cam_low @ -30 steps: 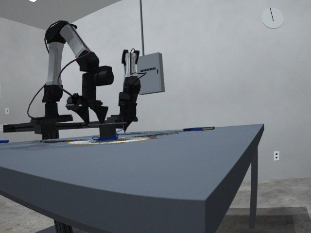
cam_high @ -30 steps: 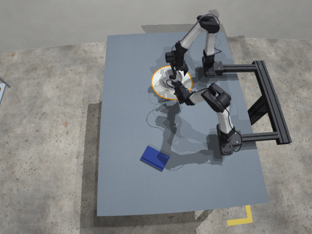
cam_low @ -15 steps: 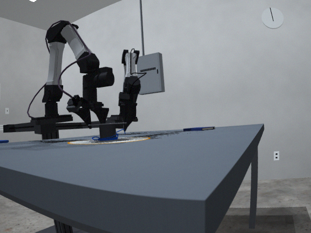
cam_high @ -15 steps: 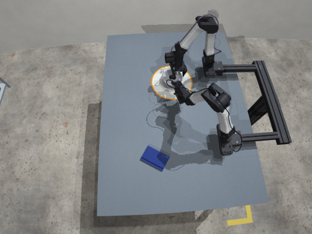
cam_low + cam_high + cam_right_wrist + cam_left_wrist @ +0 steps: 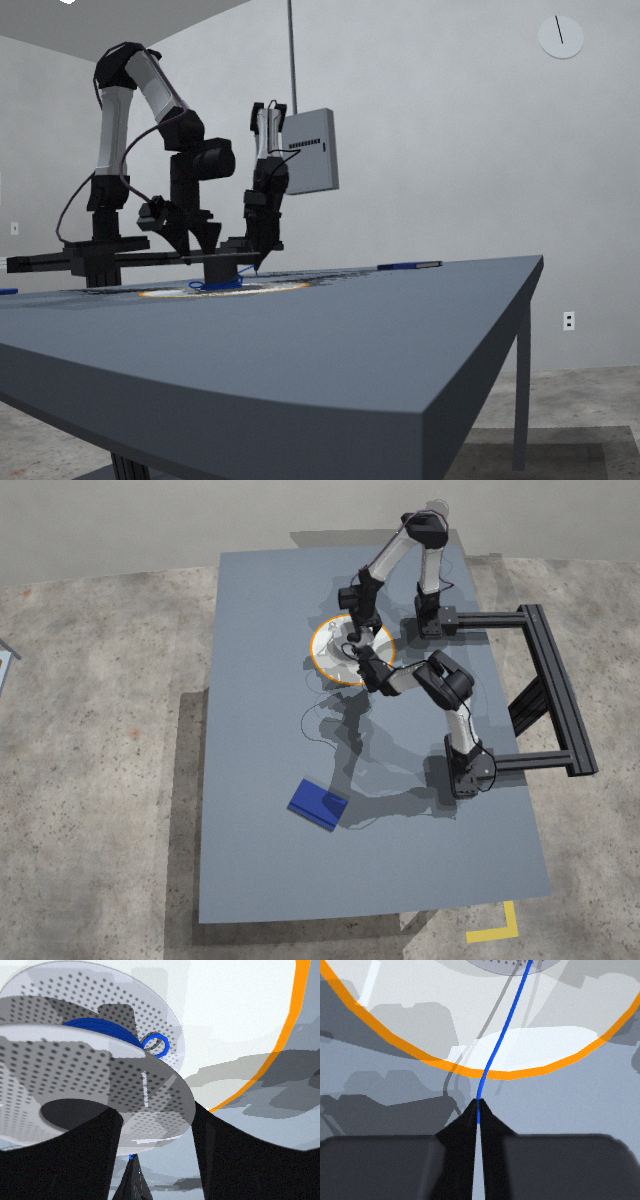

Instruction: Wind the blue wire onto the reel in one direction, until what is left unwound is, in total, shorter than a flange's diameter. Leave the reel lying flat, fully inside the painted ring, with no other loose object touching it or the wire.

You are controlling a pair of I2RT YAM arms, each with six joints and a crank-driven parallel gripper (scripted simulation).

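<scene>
My right hand is 5 cm short of the perforated reel and 2 cm above it. Also, from my right hand: orange painted ring: 5 cm below, 5 cm ahead, 1 cm to the left; then blue book: 60 cm to the left, 22 cm ahead, 5 cm below.
</scene>
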